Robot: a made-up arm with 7 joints.
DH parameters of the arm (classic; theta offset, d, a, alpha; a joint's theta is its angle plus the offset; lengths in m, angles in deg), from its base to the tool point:
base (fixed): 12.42 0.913 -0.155 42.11
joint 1: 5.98 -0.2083 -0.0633 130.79
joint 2: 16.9 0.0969 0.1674 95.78
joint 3: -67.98 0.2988 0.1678 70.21
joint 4: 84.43 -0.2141 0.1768 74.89
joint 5: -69.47 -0.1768 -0.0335 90
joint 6: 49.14 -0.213 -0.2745 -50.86
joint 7: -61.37 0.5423 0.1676 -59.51
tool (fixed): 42.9 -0.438 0 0
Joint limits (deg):
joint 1: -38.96..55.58
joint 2: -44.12..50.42
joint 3: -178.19..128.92
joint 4: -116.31..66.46
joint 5: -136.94..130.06
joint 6: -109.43..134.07
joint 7: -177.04..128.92
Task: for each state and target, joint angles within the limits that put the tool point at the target. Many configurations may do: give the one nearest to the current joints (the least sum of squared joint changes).
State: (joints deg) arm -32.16 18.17 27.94 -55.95 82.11 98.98 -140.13
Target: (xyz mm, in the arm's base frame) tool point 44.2 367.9 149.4
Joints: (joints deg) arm -30.45 30.48 28.29 -43.65 81.26 77.34 -167.10
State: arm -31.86 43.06 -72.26 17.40 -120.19 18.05 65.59
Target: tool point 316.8 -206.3 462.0
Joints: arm -37.29 47.54 -70.24 16.69 -125.10 16.50 53.92
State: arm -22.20 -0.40 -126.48 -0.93 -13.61 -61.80 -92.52
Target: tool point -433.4 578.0 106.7
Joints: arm -13.60 -9.65 -146.07 -22.63 -7.88 -72.84 -89.92
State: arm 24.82 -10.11 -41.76 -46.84 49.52 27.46 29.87
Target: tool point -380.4 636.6 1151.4
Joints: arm 46.71 -26.46 -60.95 -50.48 45.88 25.22 52.08
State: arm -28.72 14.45 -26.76 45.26 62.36 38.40 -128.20
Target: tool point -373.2 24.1 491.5
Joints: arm -15.87 14.41 -31.50 28.55 56.75 34.76 -146.94
